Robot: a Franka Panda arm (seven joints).
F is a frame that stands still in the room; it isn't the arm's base.
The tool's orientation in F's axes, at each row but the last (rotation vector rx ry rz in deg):
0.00 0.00 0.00
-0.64 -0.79 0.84
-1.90 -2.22 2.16
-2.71 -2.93 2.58
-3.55 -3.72 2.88
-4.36 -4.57 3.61
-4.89 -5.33 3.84
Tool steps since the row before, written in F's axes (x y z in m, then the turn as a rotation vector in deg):
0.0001 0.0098 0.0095 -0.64 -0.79 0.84
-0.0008 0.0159 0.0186 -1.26 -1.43 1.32
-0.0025 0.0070 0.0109 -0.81 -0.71 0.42
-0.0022 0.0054 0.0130 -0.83 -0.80 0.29
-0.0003 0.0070 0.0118 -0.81 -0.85 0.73
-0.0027 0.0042 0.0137 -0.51 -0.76 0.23
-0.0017 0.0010 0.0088 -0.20 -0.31 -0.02
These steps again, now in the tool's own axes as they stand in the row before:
0.0001 0.0098 0.0095 -0.64 -0.79 0.84
-0.0003 0.0157 0.0188 -1.26 -1.43 1.32
-0.0018 0.0067 0.0112 -0.82 -0.69 0.43
-0.0013 0.0049 0.0133 -0.85 -0.78 0.30
0.0008 0.0062 0.0122 -0.81 -0.85 0.73
-0.0014 0.0033 0.0141 -0.54 -0.74 0.21
-0.0008 0.0003 0.0090 -0.22 -0.29 -0.03

